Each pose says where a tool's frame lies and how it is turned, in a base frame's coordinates. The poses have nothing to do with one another.
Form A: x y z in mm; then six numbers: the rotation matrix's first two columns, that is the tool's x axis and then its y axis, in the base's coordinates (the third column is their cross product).
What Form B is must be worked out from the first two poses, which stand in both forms.
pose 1, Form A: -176.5, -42.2, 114.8, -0.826, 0.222, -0.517, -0.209, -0.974, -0.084
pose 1, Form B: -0.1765, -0.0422, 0.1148; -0.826, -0.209, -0.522; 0.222, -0.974, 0.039; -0.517, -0.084, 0.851
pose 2, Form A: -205.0, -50.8, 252.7, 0.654, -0.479, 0.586, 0.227, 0.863, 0.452
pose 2, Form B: -0.2050, -0.0508, 0.2527; 0.654, 0.227, -0.722; -0.479, 0.863, -0.163; 0.586, 0.452, 0.673
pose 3, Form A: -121.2, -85.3, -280.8, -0.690, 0.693, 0.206, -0.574, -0.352, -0.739
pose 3, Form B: -0.1212, -0.0853, -0.2808; -0.690, -0.574, -0.440; 0.693, -0.352, -0.628; 0.206, -0.739, 0.641
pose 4, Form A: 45.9, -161.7, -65.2, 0.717, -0.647, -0.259, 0.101, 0.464, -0.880
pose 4, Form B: 0.0459, -0.1617, -0.0652; 0.717, 0.101, 0.690; -0.647, 0.464, 0.605; -0.259, -0.880, 0.398
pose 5, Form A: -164.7, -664.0, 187.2, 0.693, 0.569, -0.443, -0.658, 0.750, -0.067
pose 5, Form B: -0.1647, -0.6640, 0.1872; 0.693, -0.658, 0.294; 0.569, 0.750, 0.338; -0.443, -0.067, 0.894
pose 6, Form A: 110.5, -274.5, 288.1, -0.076, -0.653, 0.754, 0.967, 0.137, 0.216
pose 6, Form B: 0.1105, -0.2745, 0.2881; -0.076, 0.967, -0.244; -0.653, 0.137, 0.746; 0.754, 0.216, 0.621
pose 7, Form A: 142.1, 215.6, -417.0, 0.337, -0.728, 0.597, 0.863, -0.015, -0.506
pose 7, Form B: 0.1421, 0.2156, -0.4170; 0.337, 0.863, 0.377; -0.728, -0.015, 0.686; 0.597, -0.506, 0.623
